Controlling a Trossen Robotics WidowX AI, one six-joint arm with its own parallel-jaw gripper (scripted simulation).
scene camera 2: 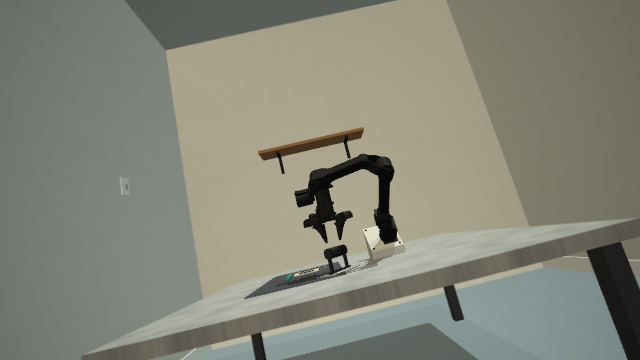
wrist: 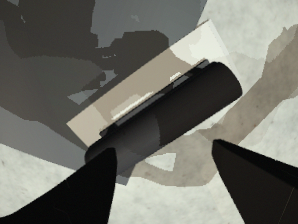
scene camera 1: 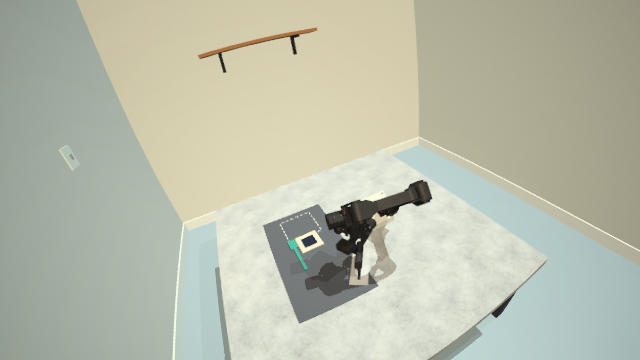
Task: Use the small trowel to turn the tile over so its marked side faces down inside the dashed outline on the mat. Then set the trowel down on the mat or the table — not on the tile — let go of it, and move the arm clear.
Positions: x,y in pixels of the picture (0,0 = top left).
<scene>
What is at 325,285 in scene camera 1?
A dark mat.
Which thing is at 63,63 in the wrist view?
A dark mat.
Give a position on a trowel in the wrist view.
At 191,81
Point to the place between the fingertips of the gripper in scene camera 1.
At 358,249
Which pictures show the gripper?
Scene camera 2, the wrist view and scene camera 1: all of them.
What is the gripper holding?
Nothing.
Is the gripper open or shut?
Open.
</scene>
